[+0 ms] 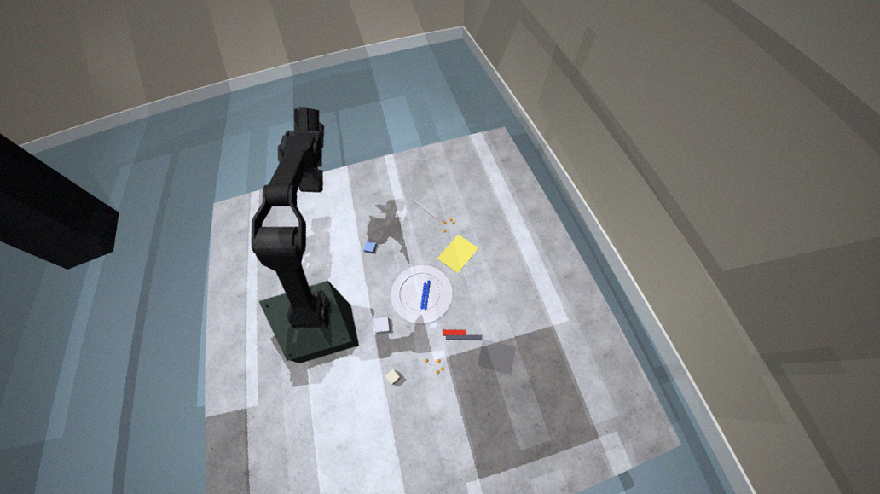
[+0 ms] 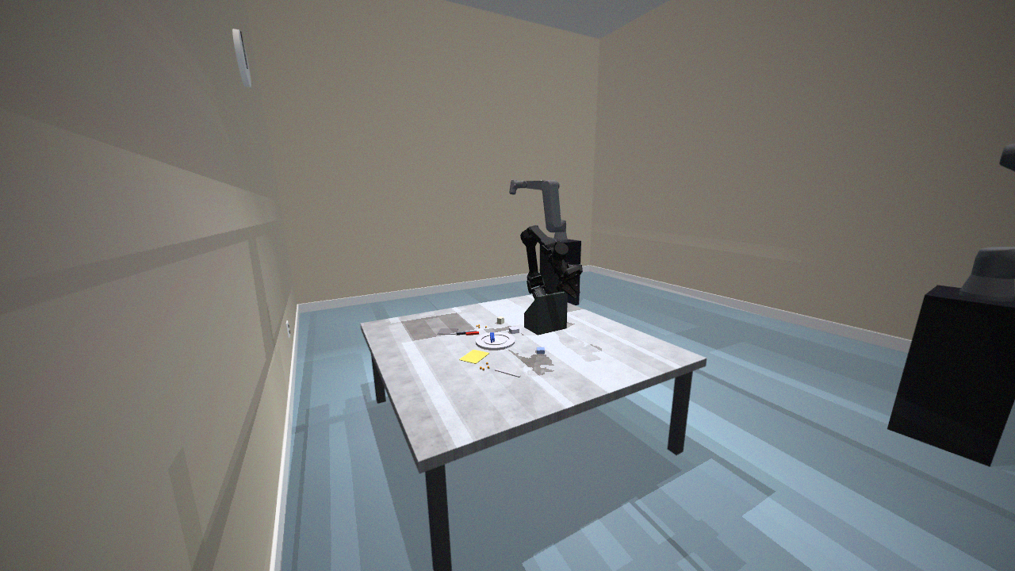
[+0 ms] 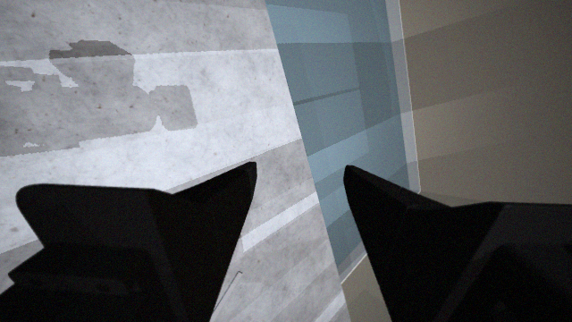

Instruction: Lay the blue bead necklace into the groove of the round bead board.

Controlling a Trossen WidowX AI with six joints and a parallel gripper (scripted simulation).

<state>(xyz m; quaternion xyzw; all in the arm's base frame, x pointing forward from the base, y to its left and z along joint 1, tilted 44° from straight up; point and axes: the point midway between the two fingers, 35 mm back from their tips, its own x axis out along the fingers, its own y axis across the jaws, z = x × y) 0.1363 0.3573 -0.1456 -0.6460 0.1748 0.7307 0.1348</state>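
The round white bead board is 16 cm ahead of my gripper tip, 40 cm to the right of it and 30 cm below it. From my gripper tip the other things lie so: thin rod: 30 cm ahead, 9 cm to the right, 30 cm below; blue block: 6 cm ahead, 17 cm to the right, 30 cm below; yellow sheet: 33 cm ahead, 31 cm to the right, 31 cm below.
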